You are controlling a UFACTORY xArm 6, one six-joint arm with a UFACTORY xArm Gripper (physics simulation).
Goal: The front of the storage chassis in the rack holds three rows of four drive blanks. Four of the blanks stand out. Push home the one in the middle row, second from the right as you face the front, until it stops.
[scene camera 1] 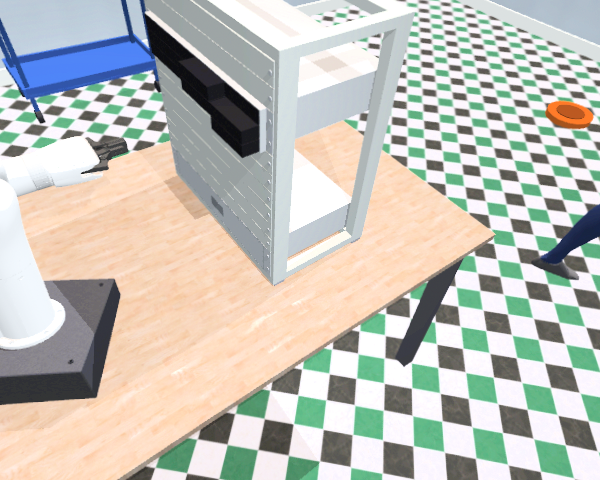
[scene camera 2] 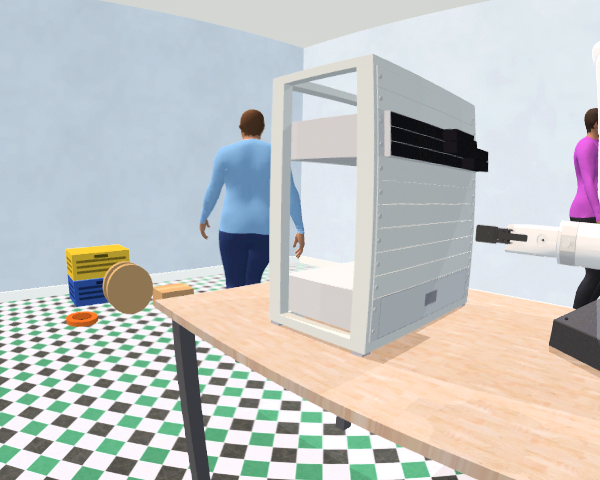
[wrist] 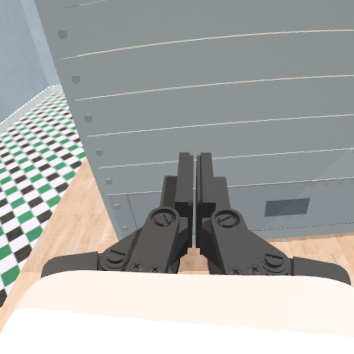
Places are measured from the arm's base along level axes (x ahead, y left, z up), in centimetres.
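Pixels of known places: gripper, fingertip midpoint: [scene camera 1: 126, 144] [scene camera 2: 477, 233] [wrist: 194, 174]; arm's base at its link origin: [scene camera 1: 28, 324].
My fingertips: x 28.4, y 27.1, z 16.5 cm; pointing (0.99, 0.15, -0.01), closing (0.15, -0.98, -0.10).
For each thing: its top centre in the pictures, then the offset to it from my fingertips. Level surfaces: height alone.
- storage chassis at its top centre: [scene camera 2: 388, 89] dx +30.8, dy -6.7, dz +33.2 cm
- middle-row blank at its top centre: [scene camera 1: 221, 80] [scene camera 2: 444, 144] dx +18.8, dy -14.2, dz +19.2 cm
- wooden table at its surface level: dz -25.3 cm
The storage chassis [scene camera 1: 332, 107] [scene camera 2: 325, 140] sits high in the grey rack [scene camera 1: 286, 150] [scene camera 2: 362, 200]. Four black blanks seem to stand out in two stacked pairs. The second column from the right has its top blank [scene camera 1: 195, 81] [scene camera 2: 452, 135] and middle-row blank [scene camera 1: 195, 95] [scene camera 2: 452, 147] out. The rightmost column seems to have its middle and bottom blanks [scene camera 1: 227, 131] [scene camera 2: 481, 160] out. Seams are hard to see. My gripper [scene camera 1: 125, 145] [scene camera 2: 477, 233] [wrist: 194, 174] is shut and empty, in front of the rack, lower than the chassis and left of the front's centre. The blanks do not show in the wrist view.
The rack stands on the wooden table [scene camera 1: 200, 310] [scene camera 2: 400, 400]. The robot's dark base block [scene camera 1: 105, 340] [scene camera 2: 575, 335] is on the same table, facing the rack's front. A blue cart [scene camera 1: 85, 62], an orange ring [scene camera 1: 550, 116] [scene camera 2: 71, 320] and people are beyond the table.
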